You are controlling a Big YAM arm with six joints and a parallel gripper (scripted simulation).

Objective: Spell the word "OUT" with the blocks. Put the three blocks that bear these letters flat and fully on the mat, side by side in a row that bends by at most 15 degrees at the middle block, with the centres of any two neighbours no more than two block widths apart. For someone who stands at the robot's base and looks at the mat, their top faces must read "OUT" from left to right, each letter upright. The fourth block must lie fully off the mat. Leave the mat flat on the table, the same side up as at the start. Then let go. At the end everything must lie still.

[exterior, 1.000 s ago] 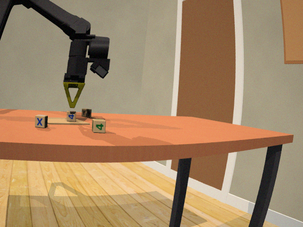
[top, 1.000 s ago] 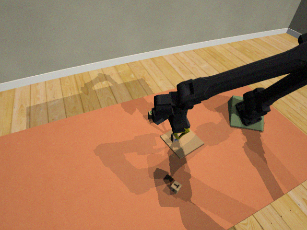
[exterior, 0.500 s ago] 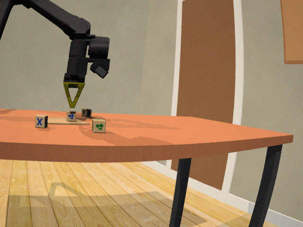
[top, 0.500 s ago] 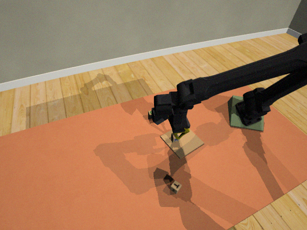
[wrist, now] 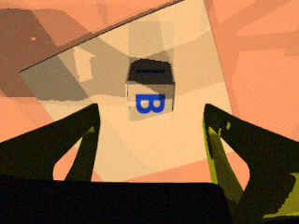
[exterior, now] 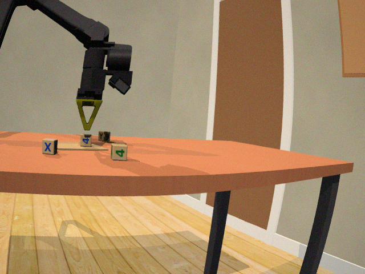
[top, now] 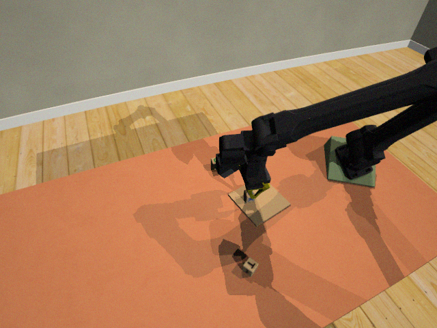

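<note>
Right now my hand is 4 cm above the wooden block. Also, from my hand: O block 14 cm to the right, 9 cm behind, 4 cm below; tan mat 5 cm below, 3 cm behind, 1 cm to the left.
</note>
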